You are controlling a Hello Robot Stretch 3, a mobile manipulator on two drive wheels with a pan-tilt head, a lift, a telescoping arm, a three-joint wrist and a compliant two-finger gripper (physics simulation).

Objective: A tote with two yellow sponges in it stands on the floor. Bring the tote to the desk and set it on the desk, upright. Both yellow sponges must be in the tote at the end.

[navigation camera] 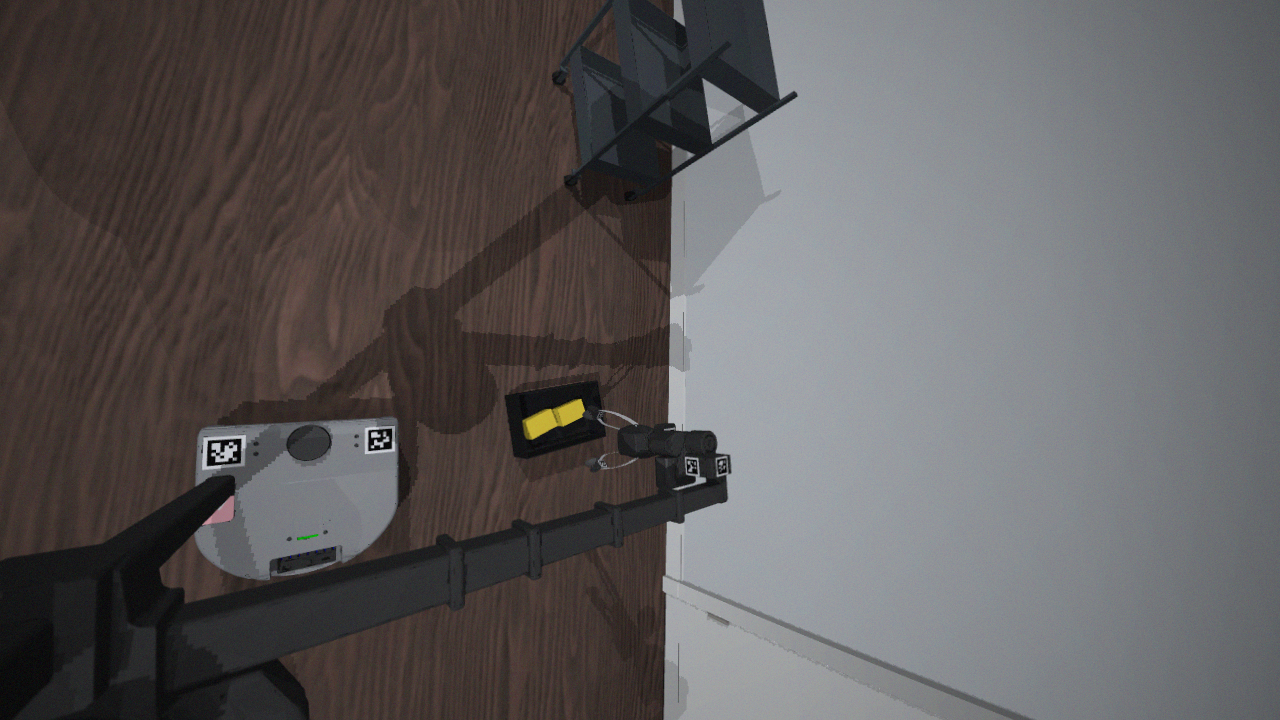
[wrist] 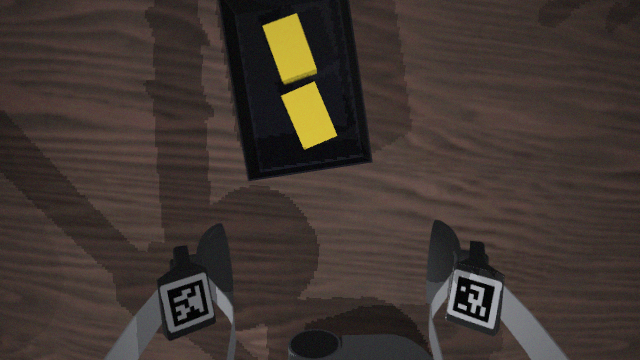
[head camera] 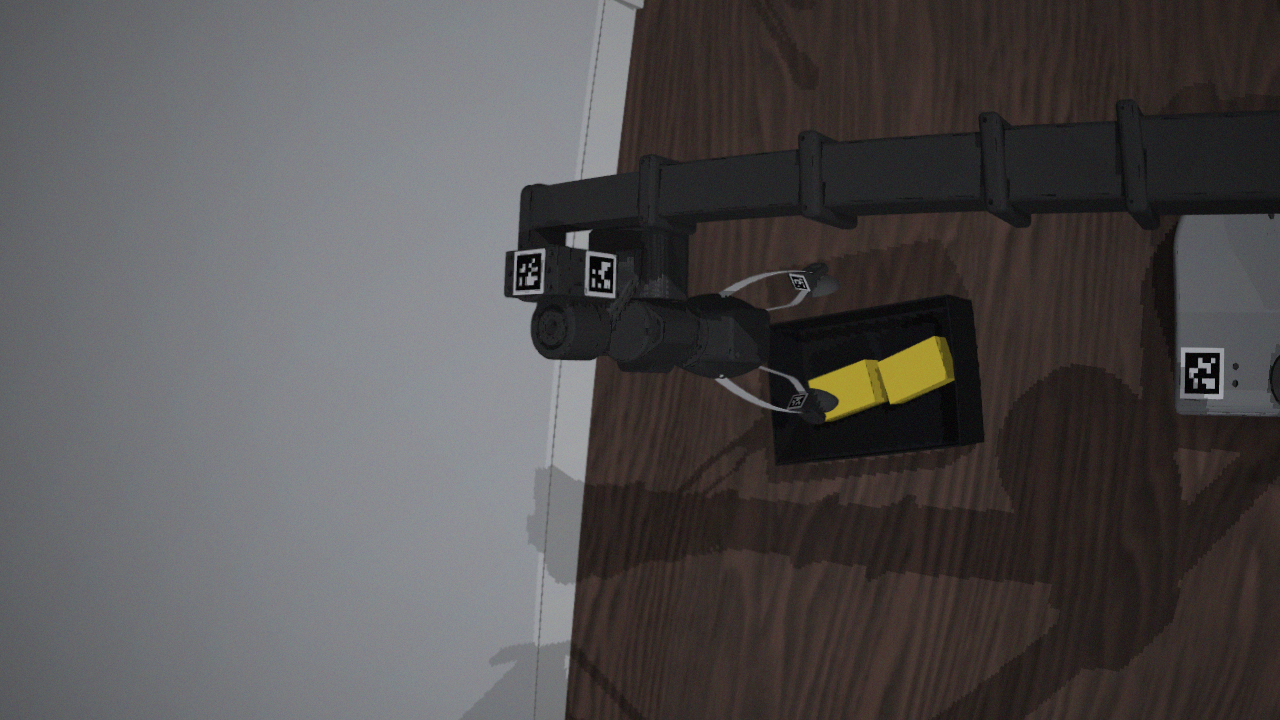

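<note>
A black open tote stands upright on the wooden floor. Two yellow sponges lie end to end in it: the one nearer the base and the one nearer the wall. My gripper is open and empty, its fingers pointing back toward my base. It hangs above the tote's wall-side end in the head view; one fingertip overlaps a sponge there. In the wrist view the tote shows ahead of the fingertips, toward the upper left. The desk does not show.
My telescoping arm reaches out toward the grey wall. My base stands on the tote's other side. A dark shelf cart stands by the wall. A pale door frame shows at lower right.
</note>
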